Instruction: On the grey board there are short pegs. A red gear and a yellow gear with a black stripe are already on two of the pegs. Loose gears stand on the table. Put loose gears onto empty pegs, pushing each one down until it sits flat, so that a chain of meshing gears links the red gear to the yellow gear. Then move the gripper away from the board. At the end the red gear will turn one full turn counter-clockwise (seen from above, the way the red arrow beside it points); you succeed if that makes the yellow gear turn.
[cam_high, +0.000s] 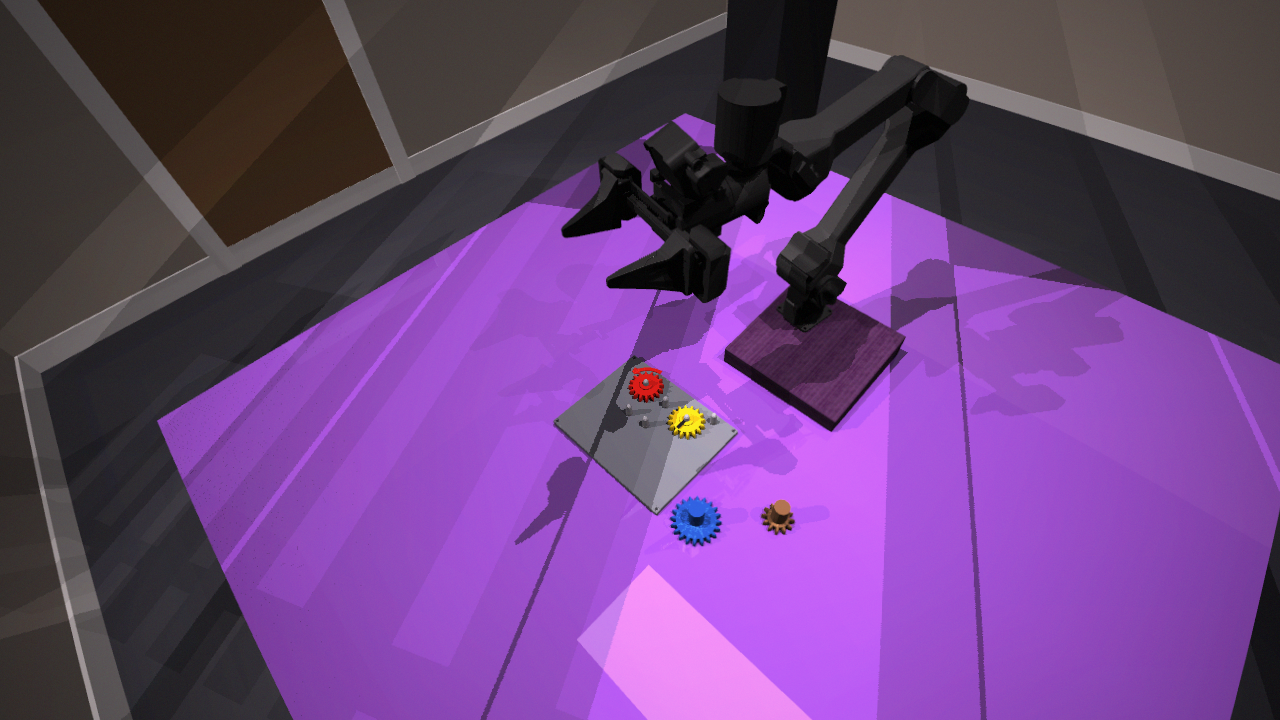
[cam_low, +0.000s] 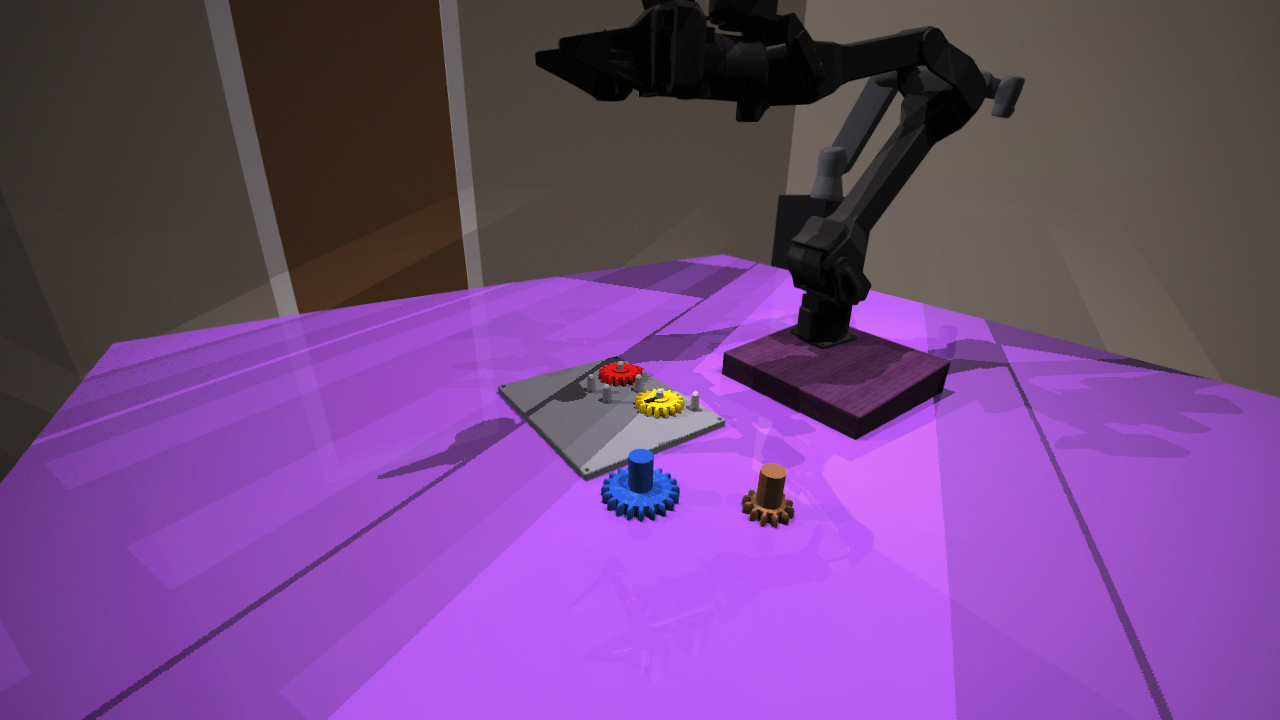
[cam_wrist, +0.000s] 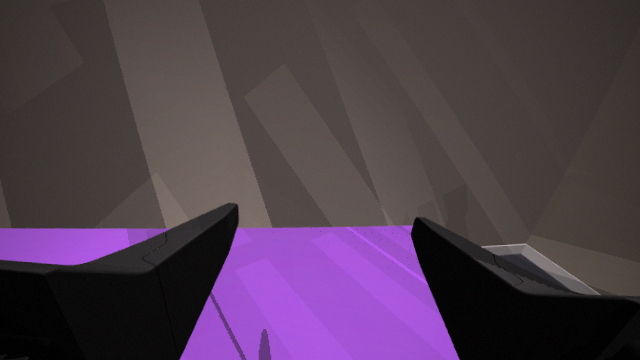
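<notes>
Now: gripper tip 330 mm above the small brown gear, 220 mm to the right of it and 100 mm past it. From my gripper tip the other things lie so: grey board (340 mm below, 50 mm behind); yellow gear (330 mm below, 100 mm behind, 30 mm to the left); red gear (330 mm below, 90 mm behind, 50 mm to the right).
</notes>
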